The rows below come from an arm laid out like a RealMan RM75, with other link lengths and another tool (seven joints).
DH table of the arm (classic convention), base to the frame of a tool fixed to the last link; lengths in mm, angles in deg. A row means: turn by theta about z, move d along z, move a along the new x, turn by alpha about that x. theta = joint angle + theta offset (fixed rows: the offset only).
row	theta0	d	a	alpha
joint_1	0	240.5	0	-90
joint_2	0	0	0	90
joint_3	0	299.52	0	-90
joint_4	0	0	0	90
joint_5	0	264.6	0	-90
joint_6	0	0	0	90
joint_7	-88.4	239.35	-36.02	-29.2
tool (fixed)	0	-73.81	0	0
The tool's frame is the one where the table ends.
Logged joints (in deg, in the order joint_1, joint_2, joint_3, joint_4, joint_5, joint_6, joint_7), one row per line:
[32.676, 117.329, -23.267, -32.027, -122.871, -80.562, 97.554]
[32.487, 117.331, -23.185, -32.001, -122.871, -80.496, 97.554]
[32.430, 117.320, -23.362, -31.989, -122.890, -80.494, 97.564]
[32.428, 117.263, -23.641, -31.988, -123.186, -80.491, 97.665]
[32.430, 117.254, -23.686, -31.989, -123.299, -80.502, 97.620]
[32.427, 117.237, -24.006, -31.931, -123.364, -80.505, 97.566]
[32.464, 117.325, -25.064, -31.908, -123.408, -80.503, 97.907]
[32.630, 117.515, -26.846, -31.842, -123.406, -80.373, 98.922]
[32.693, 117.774, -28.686, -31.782, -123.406, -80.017, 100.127]
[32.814, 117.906, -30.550, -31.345, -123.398, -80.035, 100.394]
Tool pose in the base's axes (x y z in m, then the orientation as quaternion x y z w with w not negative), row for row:
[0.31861, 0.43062, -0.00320, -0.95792, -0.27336, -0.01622, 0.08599]
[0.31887, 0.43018, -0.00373, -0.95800, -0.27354, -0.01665, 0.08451]
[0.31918, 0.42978, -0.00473, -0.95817, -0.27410, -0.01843, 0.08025]
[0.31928, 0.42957, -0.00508, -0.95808, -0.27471, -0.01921, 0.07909]
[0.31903, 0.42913, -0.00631, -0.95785, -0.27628, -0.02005, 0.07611]
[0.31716, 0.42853, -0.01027, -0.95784, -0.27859, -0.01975, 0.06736]
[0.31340, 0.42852, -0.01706, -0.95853, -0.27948, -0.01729, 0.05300]
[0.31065, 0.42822, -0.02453, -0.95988, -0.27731, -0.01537, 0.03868]
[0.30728, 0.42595, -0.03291, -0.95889, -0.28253, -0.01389, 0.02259]
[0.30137, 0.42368, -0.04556, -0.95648, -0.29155, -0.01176, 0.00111]
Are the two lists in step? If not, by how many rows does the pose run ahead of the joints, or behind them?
The pose runs 1 row ahead of the joints: the pose in row i belongs to the joints in row i + 1.
